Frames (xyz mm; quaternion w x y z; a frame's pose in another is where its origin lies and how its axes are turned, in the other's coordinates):
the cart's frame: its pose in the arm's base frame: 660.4 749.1 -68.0 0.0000 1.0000 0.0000 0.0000
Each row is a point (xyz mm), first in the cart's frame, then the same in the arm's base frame.
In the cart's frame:
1: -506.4 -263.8 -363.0
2: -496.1 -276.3 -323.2
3: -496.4 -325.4 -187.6
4: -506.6 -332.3 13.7
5: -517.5 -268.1 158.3
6: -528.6 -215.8 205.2
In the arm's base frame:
1: 154.0 1012.9 295.0
2: 164.3 1025.4 255.2
3: 164.0 1074.5 119.6
4: 153.8 1081.4 -81.7
5: 142.9 1017.2 -226.3
6: 131.8 964.9 -273.2

